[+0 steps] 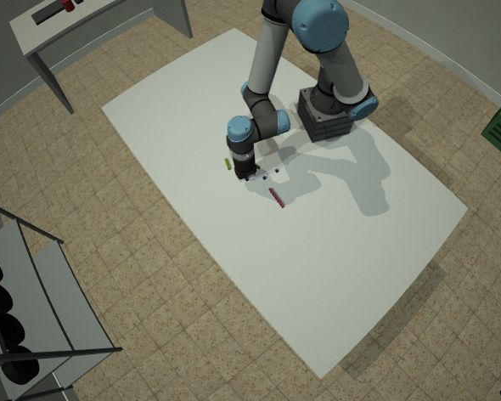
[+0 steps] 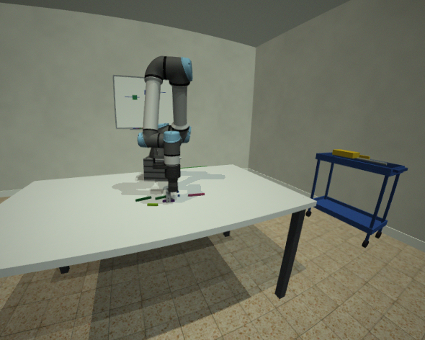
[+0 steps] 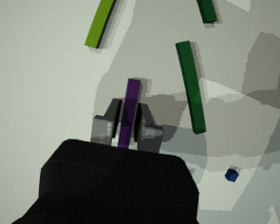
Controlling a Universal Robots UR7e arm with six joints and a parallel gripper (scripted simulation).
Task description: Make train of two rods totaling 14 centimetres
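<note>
My gripper is now 10 mm above the purple rod. Also, from my hand: green rod: 60 mm behind, 10 mm to the right, 10 mm below; then lime rod: 80 mm to the right, 10 mm below; then pink rod: 160 mm to the left, 10 mm below.
</note>
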